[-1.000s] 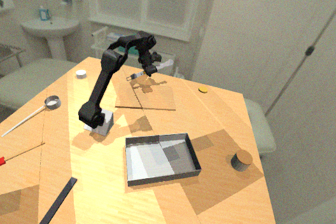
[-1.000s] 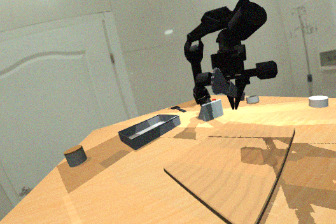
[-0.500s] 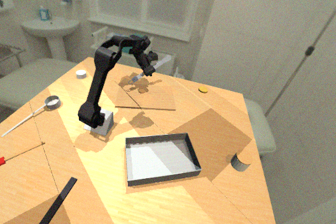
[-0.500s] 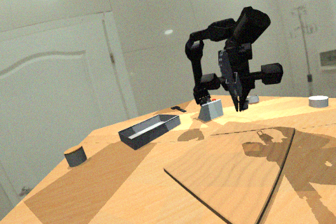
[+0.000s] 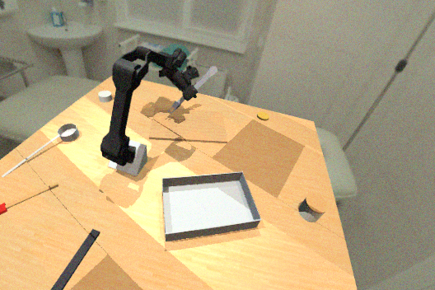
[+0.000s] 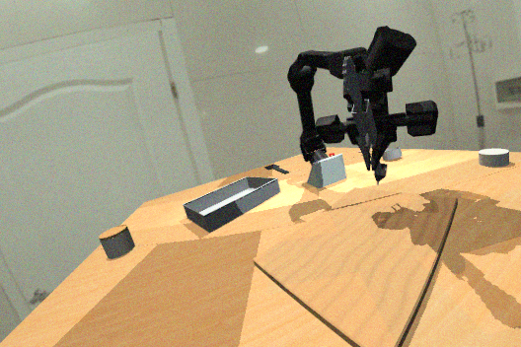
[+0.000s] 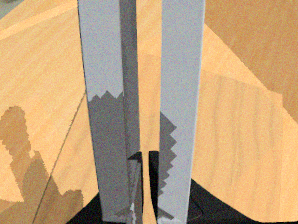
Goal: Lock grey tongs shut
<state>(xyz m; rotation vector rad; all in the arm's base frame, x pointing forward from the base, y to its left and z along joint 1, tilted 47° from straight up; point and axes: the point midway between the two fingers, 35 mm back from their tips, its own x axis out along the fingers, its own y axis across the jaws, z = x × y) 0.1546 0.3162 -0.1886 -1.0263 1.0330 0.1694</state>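
The wooden board lies 14 cm below my gripper tip, 4 cm to the right of it and 1 cm behind it. Round my gripper tip: roasting tin 46 cm to the right, 18 cm ahead, 12 cm below; red-handled tool 64 cm to the right, 42 cm behind, 14 cm below; white cylinder 49 cm behind, 13 cm below.
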